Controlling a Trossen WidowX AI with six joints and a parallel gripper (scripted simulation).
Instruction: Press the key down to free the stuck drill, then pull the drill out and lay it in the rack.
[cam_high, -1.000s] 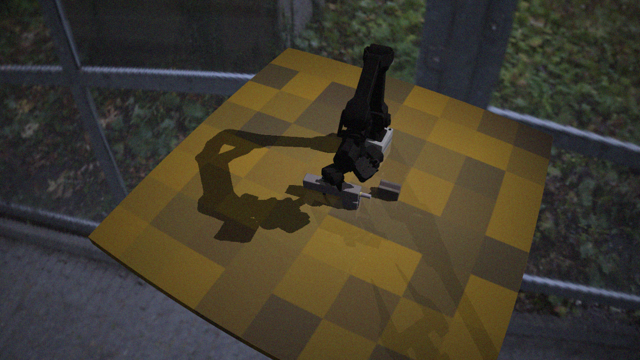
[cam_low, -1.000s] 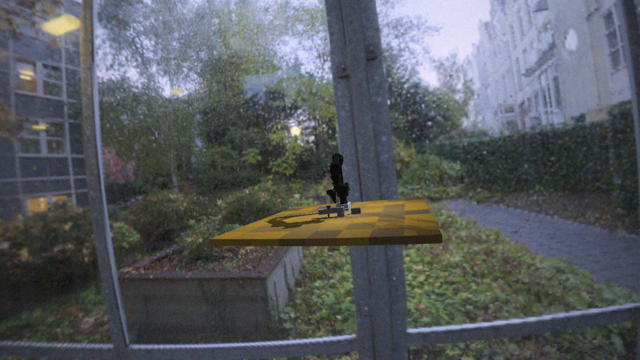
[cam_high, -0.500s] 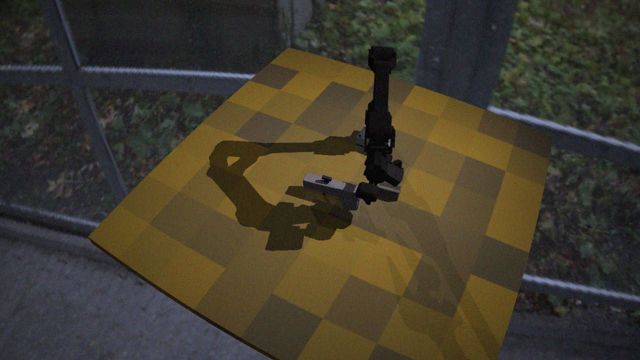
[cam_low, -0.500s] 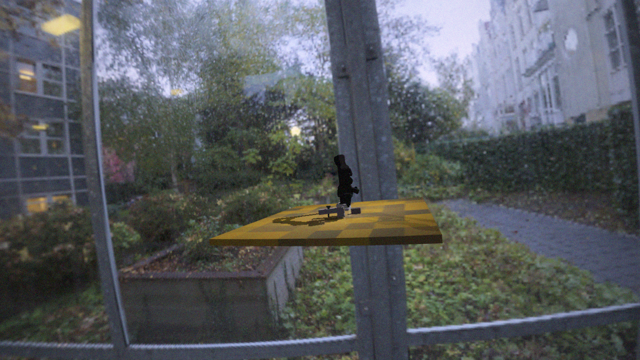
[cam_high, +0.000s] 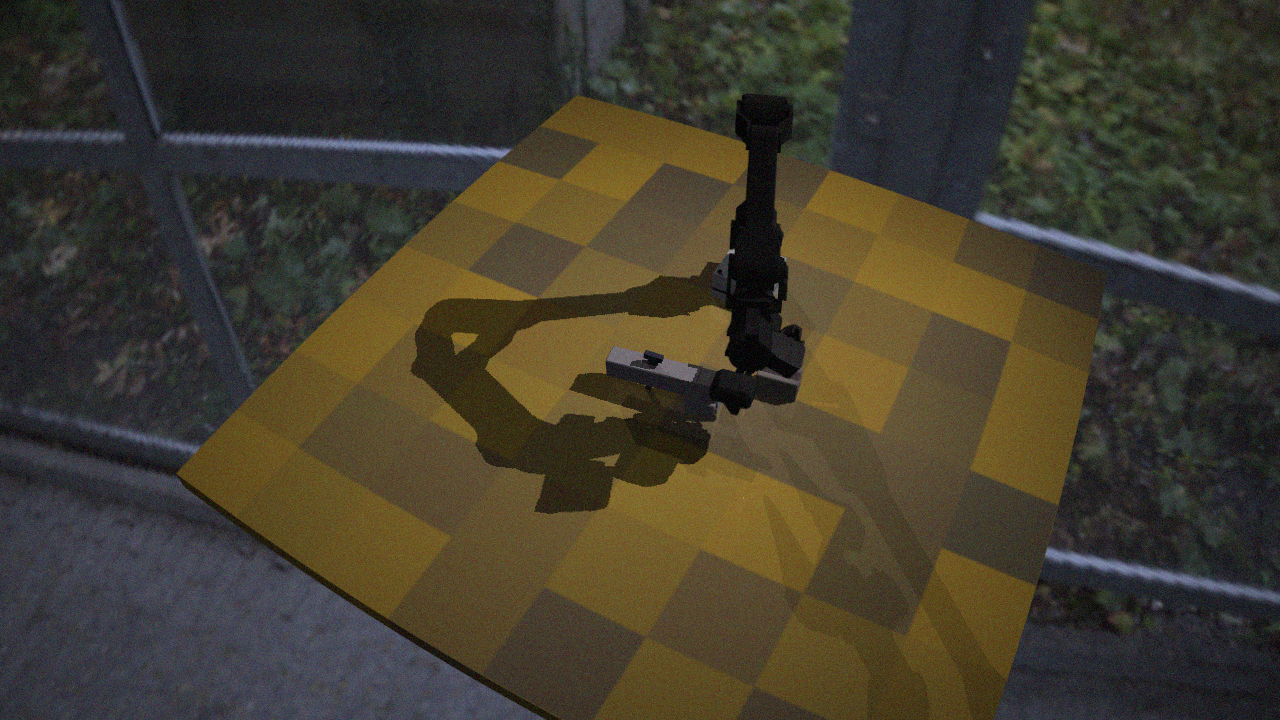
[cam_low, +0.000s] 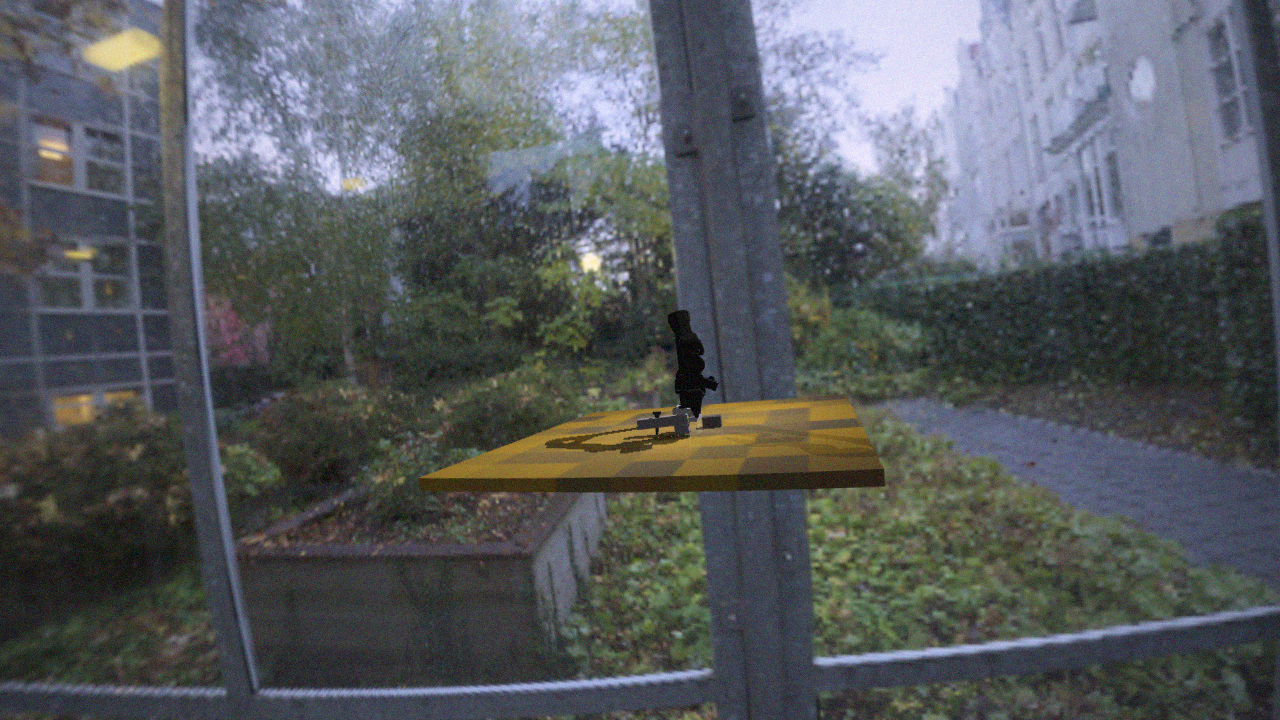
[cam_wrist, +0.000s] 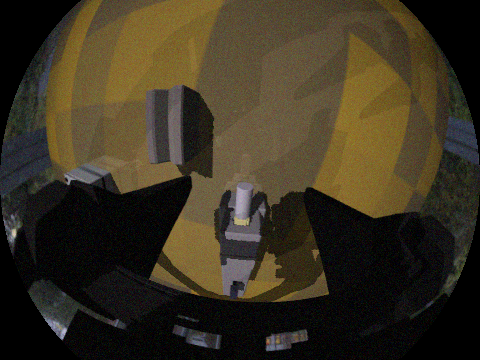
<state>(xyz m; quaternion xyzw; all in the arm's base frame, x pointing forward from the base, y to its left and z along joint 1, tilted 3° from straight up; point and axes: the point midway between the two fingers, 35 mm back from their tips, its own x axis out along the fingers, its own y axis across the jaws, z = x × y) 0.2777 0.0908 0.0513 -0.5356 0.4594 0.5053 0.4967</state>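
The drill lies 70 mm to the right of my gripper tip and 10 mm below it. Round my gripper tip: grey block: 120 mm to the right, 20 mm below, 10 mm ahead; dark t-shaped key: 150 mm to the right, 10 mm below, 10 mm ahead; grey rack: 80 mm behind, 40 mm below, 30 mm to the left.
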